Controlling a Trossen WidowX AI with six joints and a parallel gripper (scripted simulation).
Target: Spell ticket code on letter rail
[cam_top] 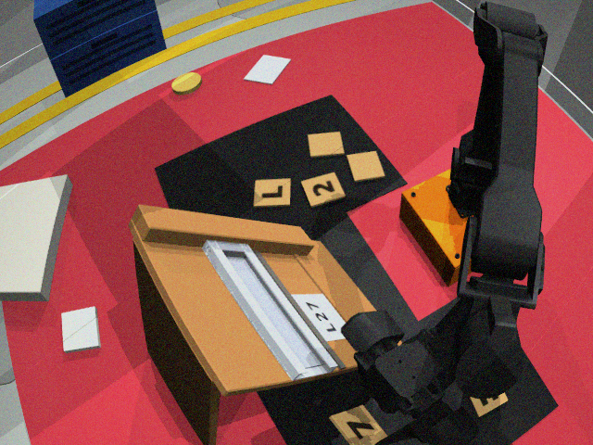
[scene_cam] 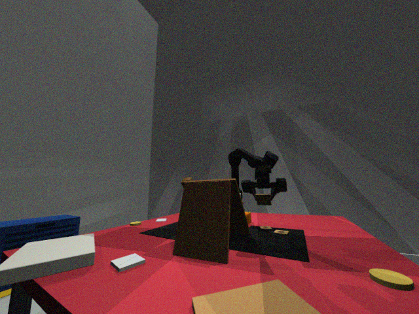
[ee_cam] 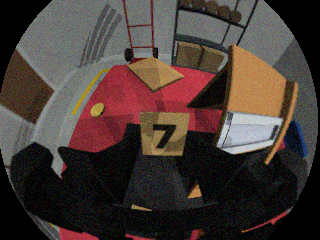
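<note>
Now: gripper tip 1 cm past the white ticket, 18 cm to the left of it and 7 cm above it. From my gripper tip the other things lie so: small white block (38 cm ahead, 30 cm to the right, 17 cm below); 7 tile (right at my gripper tip); black mat (10 cm behind, 28 cm to the right, 17 cm below).
</note>
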